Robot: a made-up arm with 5 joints.
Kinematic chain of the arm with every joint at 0, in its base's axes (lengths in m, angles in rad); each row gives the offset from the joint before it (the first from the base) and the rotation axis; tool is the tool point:
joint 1: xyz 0 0 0.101 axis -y
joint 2: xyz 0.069 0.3 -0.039 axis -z
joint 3: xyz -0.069 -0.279 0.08 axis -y
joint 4: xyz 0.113 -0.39 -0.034 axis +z
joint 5: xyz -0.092 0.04 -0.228 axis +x
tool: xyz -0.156 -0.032 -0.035
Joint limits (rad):
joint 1: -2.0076..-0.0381
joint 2: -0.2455..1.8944
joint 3: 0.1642..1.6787
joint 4: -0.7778..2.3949
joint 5: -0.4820..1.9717
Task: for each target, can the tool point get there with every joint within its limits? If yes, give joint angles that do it. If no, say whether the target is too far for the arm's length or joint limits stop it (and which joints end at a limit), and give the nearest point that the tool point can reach.
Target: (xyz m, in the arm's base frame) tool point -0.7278 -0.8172 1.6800
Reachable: no: too far | nearest point -0.3190 -0.2150 0.7931 | short by 1.147 m
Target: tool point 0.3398 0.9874 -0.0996
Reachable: no: joint limits stop it (at a limit: joint 1, joint 2, joint 3, joint 5) | nearest point -0.3766 0.5585 -0.1316 | short by 0.836 m
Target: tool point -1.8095 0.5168 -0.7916
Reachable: no: too far | nearest point -0.8594 0.4082 -0.1122 | short by 1.173 m
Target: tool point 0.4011 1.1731 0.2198
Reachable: no: joint limits stop it (at a limit: joint 1, joint 2, joint 3, joint 5) | nearest point -0.0261 0.6662 0.6532 | short by 0.792 m
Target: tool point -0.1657 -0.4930 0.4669
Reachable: yes | joints -1.3996 0.7463 1.0750 1.2102 0.3673
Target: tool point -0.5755 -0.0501 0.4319
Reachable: yes | joints -0.8842 1.2305 0.9125 0.4683 0.1993
